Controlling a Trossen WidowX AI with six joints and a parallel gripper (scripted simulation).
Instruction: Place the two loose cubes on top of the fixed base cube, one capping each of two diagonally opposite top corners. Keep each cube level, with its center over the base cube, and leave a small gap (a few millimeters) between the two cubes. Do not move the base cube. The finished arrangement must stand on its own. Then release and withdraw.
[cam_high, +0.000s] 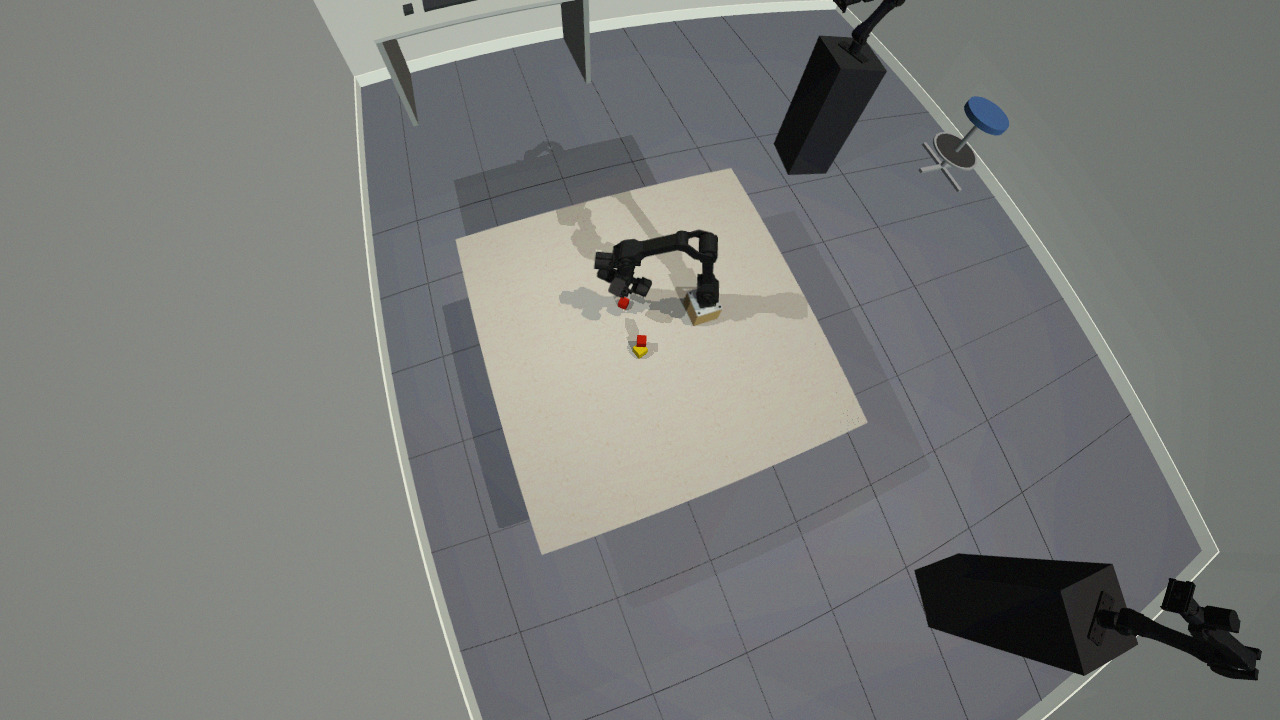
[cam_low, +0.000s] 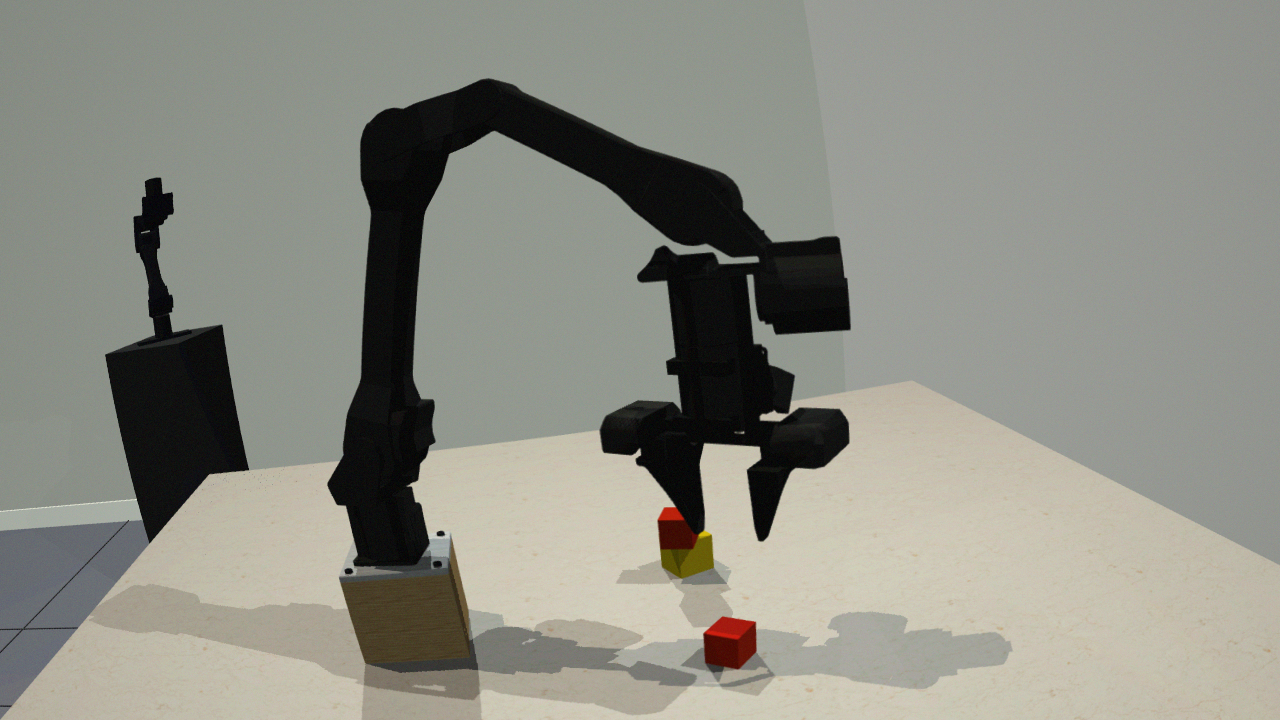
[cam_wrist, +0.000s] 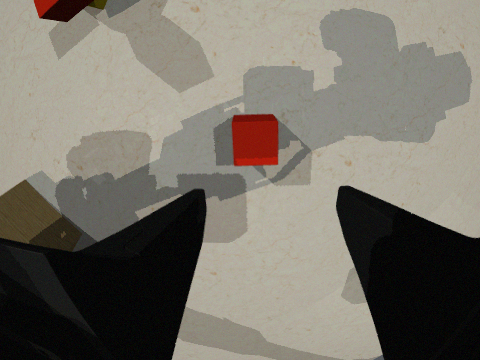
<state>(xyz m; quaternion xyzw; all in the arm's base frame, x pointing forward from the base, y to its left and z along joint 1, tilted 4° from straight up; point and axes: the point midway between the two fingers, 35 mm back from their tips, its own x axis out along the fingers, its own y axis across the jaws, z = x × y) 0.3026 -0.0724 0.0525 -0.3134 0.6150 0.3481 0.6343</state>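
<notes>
The yellow cube lies 20 cm to the left of my gripper tip, 10 cm below it and 3 cm behind it.
</notes>
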